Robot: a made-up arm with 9 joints.
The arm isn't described. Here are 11 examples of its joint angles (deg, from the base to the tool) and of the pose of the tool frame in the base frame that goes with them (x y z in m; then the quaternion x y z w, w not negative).
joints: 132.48 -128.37 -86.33 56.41 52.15 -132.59 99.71 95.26 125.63
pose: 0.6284 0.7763 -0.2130 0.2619 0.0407 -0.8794 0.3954
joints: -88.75 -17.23 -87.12 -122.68 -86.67 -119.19 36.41 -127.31 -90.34
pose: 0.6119 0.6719 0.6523 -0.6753 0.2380 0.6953 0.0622
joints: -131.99 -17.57 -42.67 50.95 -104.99 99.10 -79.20 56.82 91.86
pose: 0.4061 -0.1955 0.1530 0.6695 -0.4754 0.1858 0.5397
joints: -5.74 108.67 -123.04 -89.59 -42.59 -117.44 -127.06 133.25 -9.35
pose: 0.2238 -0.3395 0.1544 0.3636 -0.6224 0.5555 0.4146
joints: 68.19 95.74 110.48 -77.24 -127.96 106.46 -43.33 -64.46 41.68
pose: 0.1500 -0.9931 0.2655 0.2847 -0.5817 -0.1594 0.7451
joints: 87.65 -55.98 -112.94 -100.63 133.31 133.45 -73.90 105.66 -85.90
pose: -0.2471 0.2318 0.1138 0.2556 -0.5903 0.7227 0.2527
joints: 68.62 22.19 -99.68 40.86 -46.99 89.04 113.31 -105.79 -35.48
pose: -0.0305 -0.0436 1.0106 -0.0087 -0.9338 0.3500 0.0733
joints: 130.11 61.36 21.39 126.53 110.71 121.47 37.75 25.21 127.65
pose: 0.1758 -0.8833 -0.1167 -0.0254 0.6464 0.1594 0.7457
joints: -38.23 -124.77 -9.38 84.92 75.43 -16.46 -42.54 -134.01 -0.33
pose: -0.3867 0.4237 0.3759 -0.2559 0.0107 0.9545 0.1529
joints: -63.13 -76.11 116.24 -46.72 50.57 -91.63 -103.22 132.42 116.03
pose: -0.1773 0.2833 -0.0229 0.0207 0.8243 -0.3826 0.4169
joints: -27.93 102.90 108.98 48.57 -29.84 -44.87 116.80 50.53 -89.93
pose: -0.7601 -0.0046 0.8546 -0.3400 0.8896 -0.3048 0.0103
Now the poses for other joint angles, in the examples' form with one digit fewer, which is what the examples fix.
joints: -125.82 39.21 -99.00 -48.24 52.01 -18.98 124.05 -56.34 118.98
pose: 0.100 0.186 -0.456 0.344 0.552 -0.350 0.674
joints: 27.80 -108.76 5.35 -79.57 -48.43 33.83 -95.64 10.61 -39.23
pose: -0.122 0.451 0.379 -0.409 0.342 0.828 0.175
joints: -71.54 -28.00 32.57 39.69 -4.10 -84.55 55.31 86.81 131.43
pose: 0.206 -0.051 -0.738 -0.230 -0.503 -0.772 0.313
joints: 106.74 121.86 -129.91 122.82 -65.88 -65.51 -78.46 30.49 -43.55
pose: 0.082 -0.378 -0.027 0.099 -0.889 -0.312 0.319
